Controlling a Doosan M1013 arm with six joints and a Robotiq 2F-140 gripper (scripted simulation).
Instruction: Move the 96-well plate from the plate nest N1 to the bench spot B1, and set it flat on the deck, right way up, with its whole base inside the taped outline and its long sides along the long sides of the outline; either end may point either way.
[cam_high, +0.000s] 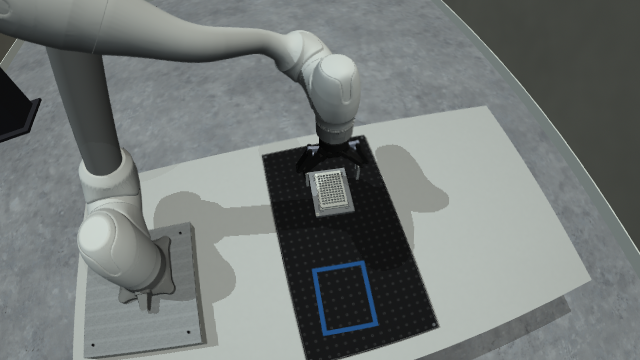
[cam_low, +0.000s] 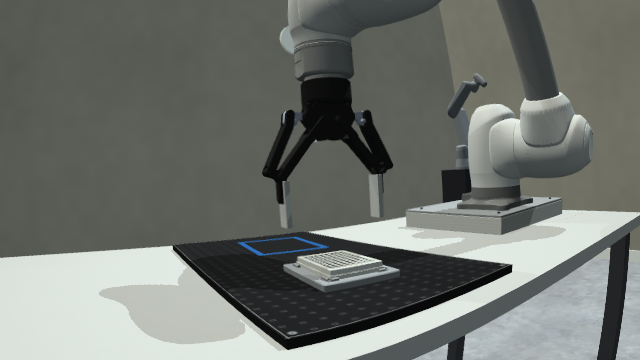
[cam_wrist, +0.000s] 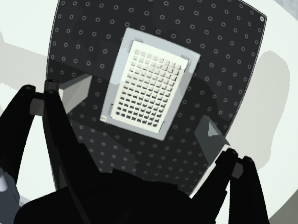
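Now: hand 70 mm above the white 96-well plate. From my hand the other things lie so: grey plate nest N1 (90 mm below).
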